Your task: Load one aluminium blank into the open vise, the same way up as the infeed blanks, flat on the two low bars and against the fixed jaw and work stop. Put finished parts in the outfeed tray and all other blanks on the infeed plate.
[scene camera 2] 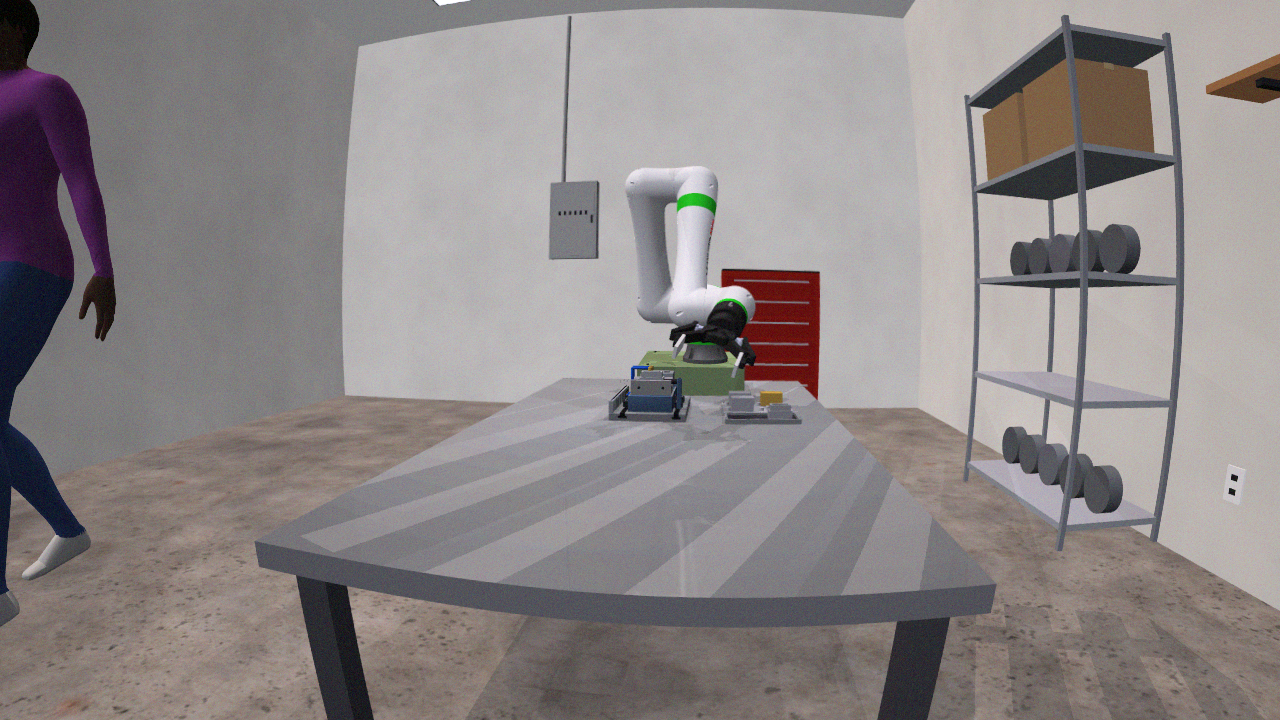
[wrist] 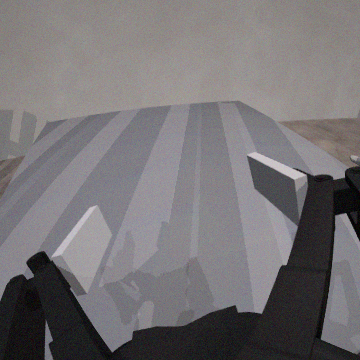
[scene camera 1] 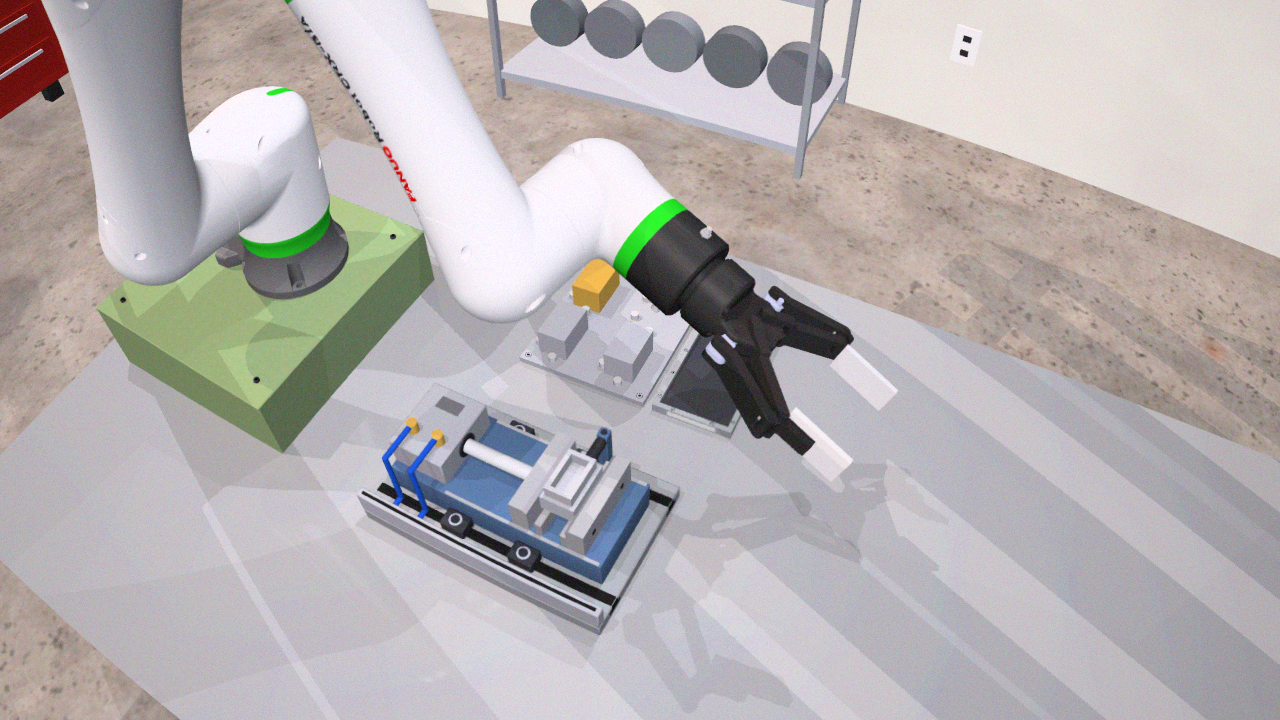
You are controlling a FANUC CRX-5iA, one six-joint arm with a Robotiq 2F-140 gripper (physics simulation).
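Places are measured from the arm's base along level axes (x back, y left, z down), in centimetres.
Pixels of known places: gripper, fingertip midpoint: (scene camera 2: 704, 362) (wrist: 175, 196) (scene camera 1: 866, 433); arm's base, link origin: (scene camera 2: 705, 360) (scene camera 1: 296, 258).
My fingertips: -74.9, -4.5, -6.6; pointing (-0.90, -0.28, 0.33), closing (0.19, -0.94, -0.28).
Observation:
For each thing: its top centre in the pictures, then the offset to it from my fingertips, as dx, dy, dz. "spot": a spot on its surface instead.
- blue vise, top centre: (scene camera 1: 508, 458) (scene camera 2: 652, 374) +32.9, -11.8, +6.5
- light grey part, top centre: (scene camera 1: 570, 473) (scene camera 2: 652, 371) +25.9, -11.8, +4.9
- yellow block, top centre: (scene camera 1: 595, 274) (scene camera 2: 771, 392) +38.5, +21.2, +12.0
- infeed plate, top centre: (scene camera 1: 614, 327) (scene camera 2: 757, 407) +34.0, +16.6, +15.6
- grey block, top centre: (scene camera 2: 780, 404) +19.1, +20.4, +12.3
- outfeed tray, surface spot: (scene camera 1: 693, 420) spot: +19.4, +6.4, +15.4
- rail, top centre: (scene camera 1: 470, 549) (scene camera 2: 619, 392) +33.5, -20.7, +11.4
My gripper (scene camera 1: 845, 419) (scene camera 2: 709, 354) (wrist: 175, 196) is wide open and empty, tilted above the table beyond the vise and tray. The blue vise (scene camera 1: 626, 523) (scene camera 2: 653, 402) holds a light grey part (scene camera 1: 571, 479) with a rectangular pocket facing up, between its jaws; whether it is clamped I cannot tell. Two solid grey blanks (scene camera 1: 563, 331) (scene camera 1: 628, 351) and a yellow block (scene camera 1: 596, 286) (scene camera 2: 770, 398) stand on the infeed plate (scene camera 1: 581, 371). Another grey block (scene camera 2: 780, 411) shows at the right in scene camera 2. The outfeed tray (scene camera 1: 693, 420) is dark inside, partly hidden by the gripper.
The green robot base (scene camera 1: 268, 358) (scene camera 2: 689, 371) stands behind the vise. Blue hoses (scene camera 1: 390, 470) rise at the vise's rear end. A rail (scene camera 1: 483, 559) runs along its side. A shelf rack (scene camera 1: 809, 107) (scene camera 2: 1081, 358) stands beyond the table (scene camera 2: 626, 604). A person (scene camera 2: 40, 179) is at the left.

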